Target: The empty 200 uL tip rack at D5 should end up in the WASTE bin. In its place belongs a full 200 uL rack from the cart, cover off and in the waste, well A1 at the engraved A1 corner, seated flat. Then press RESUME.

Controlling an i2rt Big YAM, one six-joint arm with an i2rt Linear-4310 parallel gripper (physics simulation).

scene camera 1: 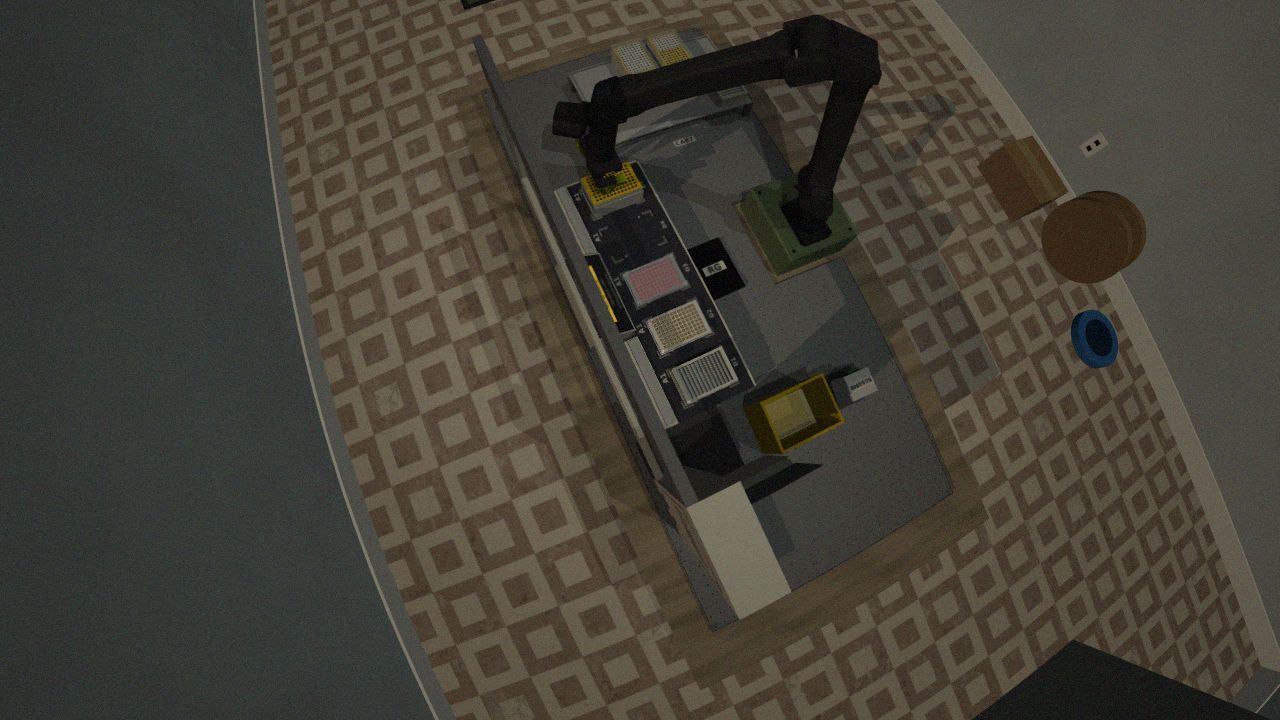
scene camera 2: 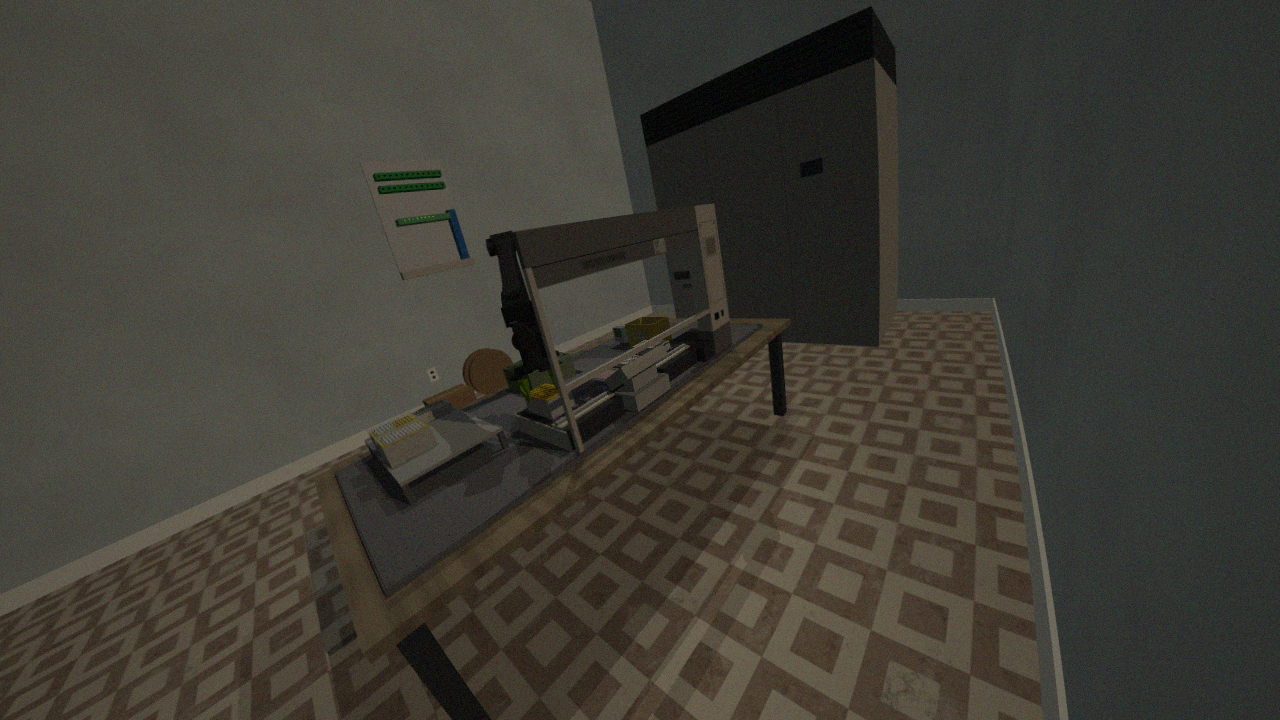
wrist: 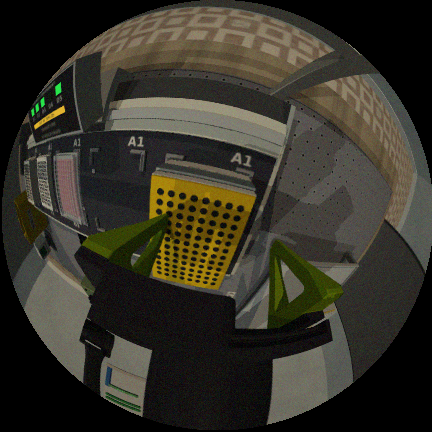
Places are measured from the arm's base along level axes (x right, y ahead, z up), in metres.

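Pixels of known places: gripper, between the fingertips: (scene camera 1: pixel 598 178) (scene camera 2: pixel 544 395) (wrist: pixel 222 233); arm's base, origin of its link: (scene camera 1: pixel 805 221).
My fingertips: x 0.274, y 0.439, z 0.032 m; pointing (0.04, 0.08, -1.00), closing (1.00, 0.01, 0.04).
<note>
For each thing: its top centre in the pictures, then the offset to it from my fingertips. "*": a spot on its surface instead. Level surfaces: height alone.
- empty yellow-topped tip rack, centre of its top: (wrist: pixel 190 247) (scene camera 1: pixel 611 182) (scene camera 2: pixel 546 391) dx -0.023, dy -0.025, dz -0.001 m
- dark deck, height of its surface: dz -0.062 m
- yellow waste bin, centre of its top: (scene camera 1: pixel 803 412) (scene camera 2: pixel 646 320) (wrist: pixel 20 221) dx -0.681, dy -0.189, dz +0.014 m
- cart, centre of its top: (scene camera 1: pixel 661 84) (wrist: pixel 281 315) (scene camera 2: pixel 427 434) dx +0.268, dy -0.293, dz -0.055 m
- white-topped rack, centre of its top: (scene camera 1: pixel 634 56) (wrist: pixel 314 322) (scene camera 2: pixel 401 430) dx +0.335, dy -0.238, dz +0.010 m
- yellow-and-white rack, centre of its top: (scene camera 1: pixel 670 46) (scene camera 2: pixel 391 422) dx +0.337, dy -0.346, dz +0.010 m
- labelled white box, centre of its top: (scene camera 1: pixel 861 383) (scene camera 2: pixel 621 326) (wrist: pixel 37 251) dx -0.685, dy -0.363, dz -0.016 m
- pink plate, centre of its top: (wrist: pixel 63 189) (scene camera 1: pixel 655 278) (scene camera 2: pixel 607 372) dx -0.271, dy -0.031, dz -0.048 m
- beige plate, centre of its top: (scene camera 1: pixel 679 325) (wrist: pixel 42 183) (scene camera 2: pixel 630 359) dx -0.395, dy -0.034, dz -0.048 m
- grey-white plate, centre of its top: (scene camera 1: pixel 705 374) (wrist: pixel 27 182) (scene camera 2: pixel 650 343) dx -0.519, dy -0.038, dz -0.030 m
- workstation's beam, a spot on its surface: (scene camera 2: pixel 608 237) * dx -0.228, dy +0.165, dz +0.387 m
- lit screen, a spot on its surface: (wrist: pixel 52 107) * dx -0.238, dy +0.110, dz +0.007 m
The empty yellow-topped tip rack (scene camera 1: pixel 601 192) (scene camera 2: pixel 541 393) (wrist: pixel 200 237) stands at D5, the end slot of the dark deck (scene camera 1: pixel 637 238) (wrist: pixel 112 192). Its holes show dark. My gripper (scene camera 1: pixel 612 182) (wrist: pixel 222 233) is open above it. In the wrist view the left fingertip overlaps the rack's left edge and the right finger stands apart beyond its right side. The yellow waste bin (scene camera 1: pixel 763 431) (scene camera 2: pixel 647 330) (wrist: pixel 30 218) stands past the deck's other end. On the cart (scene camera 1: pixel 587 84) (scene camera 2: pixel 458 437) are a white-topped rack (scene camera 1: pixel 633 58) and a yellow-and-white rack (scene camera 1: pixel 668 48); I cannot tell their covers.
A labelled white box (scene camera 1: pixel 860 385) stands beside the bin. A pink plate (scene camera 1: pixel 656 280) (wrist: pixel 68 186), a beige plate (scene camera 1: pixel 679 327) and a grey-white plate (scene camera 1: pixel 704 376) occupy other slots. The workstation's beam (scene camera 2: pixel 608 237) runs along the deck. A lit screen (wrist: pixel 52 107) stands behind.
</note>
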